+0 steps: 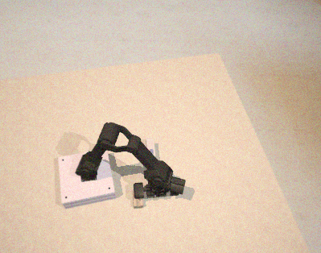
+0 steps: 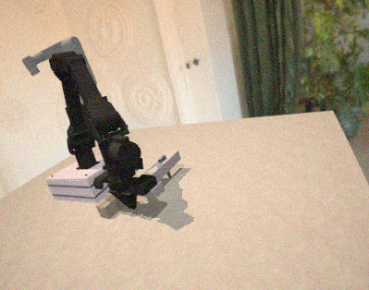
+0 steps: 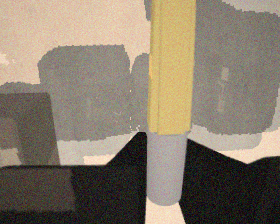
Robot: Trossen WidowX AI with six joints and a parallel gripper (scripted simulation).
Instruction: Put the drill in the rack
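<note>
The tan rack is 8 cm behind my gripper tip and 1 cm to the right of it. From my gripper tip the other things lie so: blue key 1 cm ahead, 18 cm to the left, 4 cm above.
</note>
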